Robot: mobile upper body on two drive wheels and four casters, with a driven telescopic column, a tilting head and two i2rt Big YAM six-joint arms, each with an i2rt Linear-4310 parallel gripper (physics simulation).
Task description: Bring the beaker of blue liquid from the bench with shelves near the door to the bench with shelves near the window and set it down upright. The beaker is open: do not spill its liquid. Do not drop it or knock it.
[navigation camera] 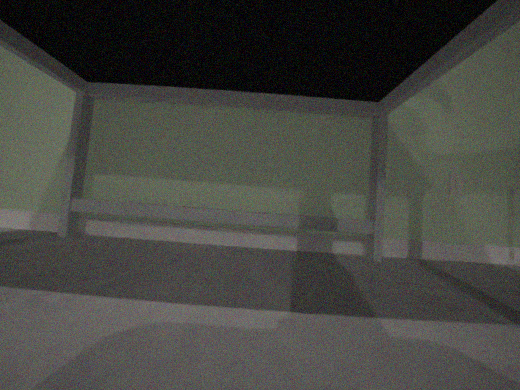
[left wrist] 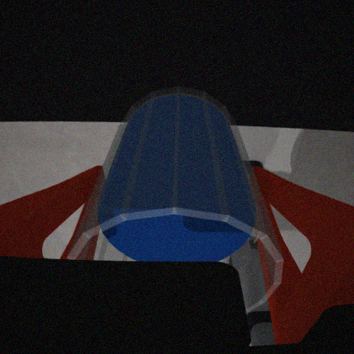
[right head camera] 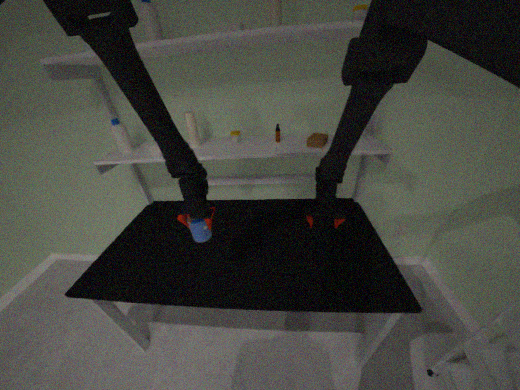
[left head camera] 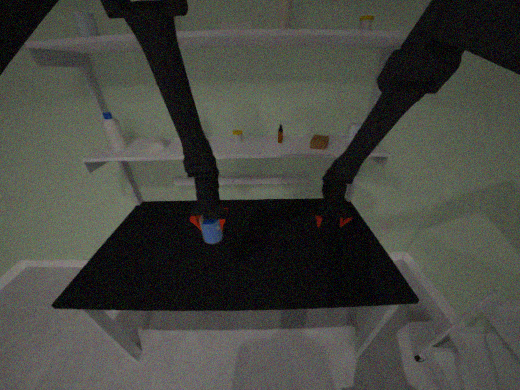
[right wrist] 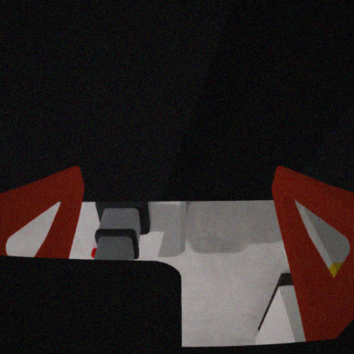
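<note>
The beaker of blue liquid (left head camera: 212, 234) (right head camera: 201, 231) (left wrist: 177, 160) is clear and open, and looks upright. My left gripper (left head camera: 209, 223) (right head camera: 196, 221) (left wrist: 176, 176) is shut on it, with a red finger at each side. The liquid stays below the rim. In the head views the beaker shows over the black top of a bench (left head camera: 300, 275) (right head camera: 300, 280) with shelves; I cannot tell the gap under it. My right gripper (left head camera: 332, 221) (right head camera: 325, 221) (right wrist: 177, 176) is open and empty, to the right of the beaker. Door and window do not show.
A lower shelf (left head camera: 260, 154) behind the bench holds a white bottle with a blue cap (left head camera: 114, 132), a small amber bottle (left head camera: 280, 135) and a brown block (left head camera: 319, 142). An upper shelf (left head camera: 280, 36) runs above. The bench's crossbar (navigation camera: 200, 214) shows in the navigation view.
</note>
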